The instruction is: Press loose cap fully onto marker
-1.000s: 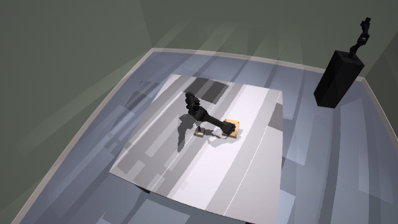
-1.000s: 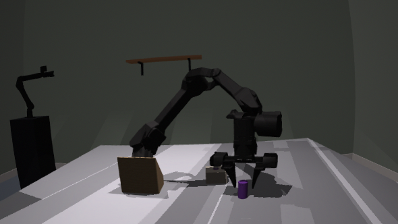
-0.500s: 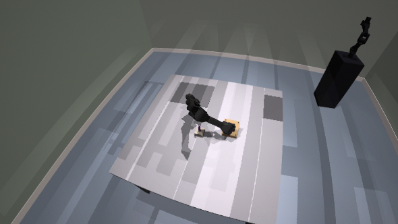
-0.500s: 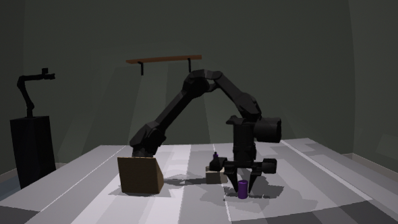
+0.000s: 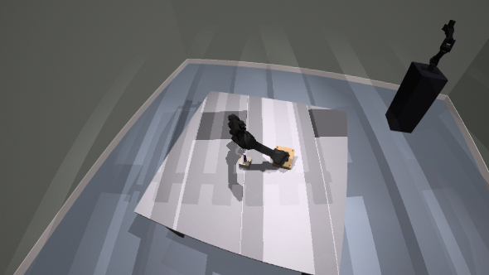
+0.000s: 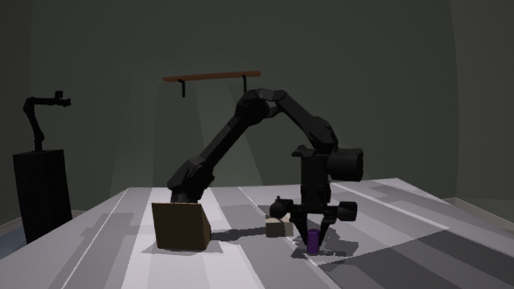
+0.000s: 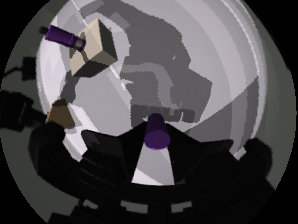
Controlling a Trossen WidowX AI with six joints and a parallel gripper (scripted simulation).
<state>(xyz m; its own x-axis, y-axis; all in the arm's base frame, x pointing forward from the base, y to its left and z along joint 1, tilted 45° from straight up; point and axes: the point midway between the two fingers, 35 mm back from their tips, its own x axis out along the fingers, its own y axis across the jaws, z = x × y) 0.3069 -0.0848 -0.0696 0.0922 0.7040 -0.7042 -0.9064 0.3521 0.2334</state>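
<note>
Right now my gripper tip is 60 mm past the marker, 160 mm to the right of it and 60 mm below it. From my gripper tip the other things lie so: cap: 10 mm above; holder block: 60 mm behind, 160 mm to the left.
</note>
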